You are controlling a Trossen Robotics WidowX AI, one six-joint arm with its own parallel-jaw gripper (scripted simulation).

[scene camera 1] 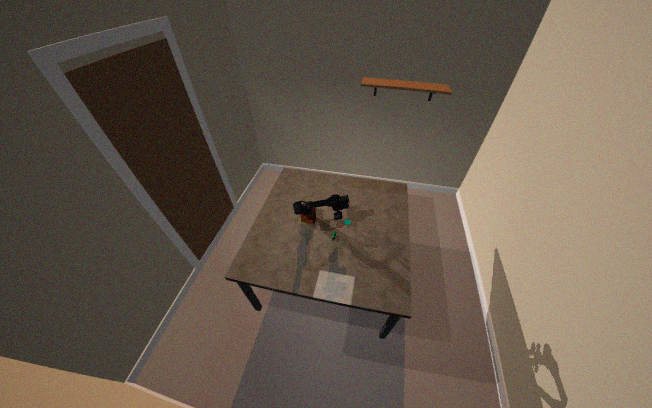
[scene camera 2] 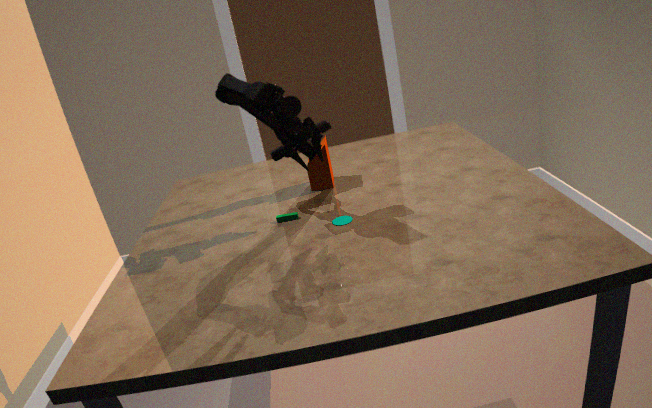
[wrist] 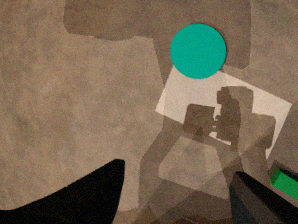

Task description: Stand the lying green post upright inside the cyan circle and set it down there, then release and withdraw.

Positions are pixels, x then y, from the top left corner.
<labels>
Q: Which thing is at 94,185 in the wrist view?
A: My gripper.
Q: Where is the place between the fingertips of my gripper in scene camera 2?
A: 315,165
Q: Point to a cyan circle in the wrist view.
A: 197,51
</labels>
